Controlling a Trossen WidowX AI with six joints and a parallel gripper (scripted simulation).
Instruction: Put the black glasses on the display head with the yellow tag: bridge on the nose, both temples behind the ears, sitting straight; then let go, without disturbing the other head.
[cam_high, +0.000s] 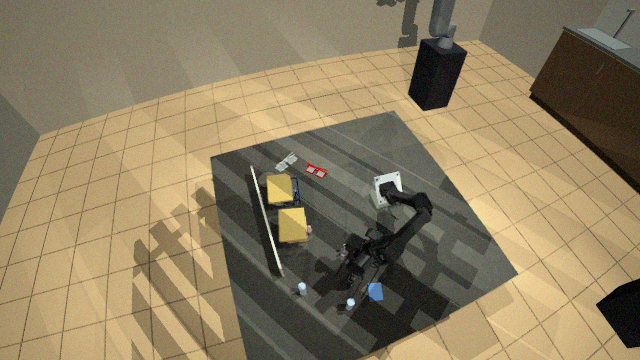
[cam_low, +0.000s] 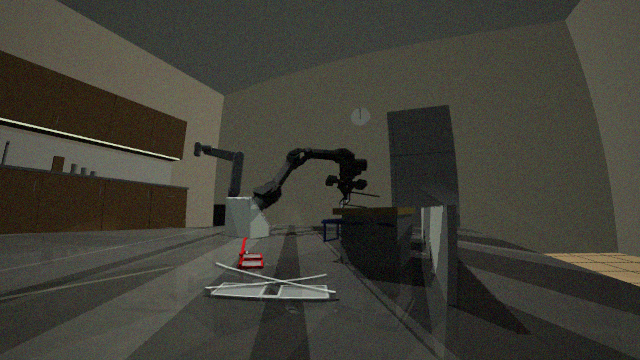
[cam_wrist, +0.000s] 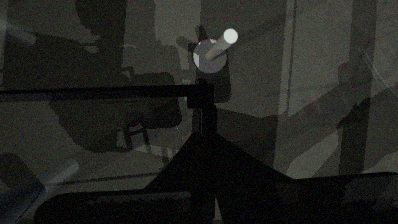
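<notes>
Now: gripper tip 130 mm above the peg, 80 mm to the left of it and 20 mm short of it. Round my gripper tip: blue card (150 mm below, 140 mm to the left, 50 mm behind); thin white panel (350 mm to the right, 320 mm ahead, 100 mm below).
</notes>
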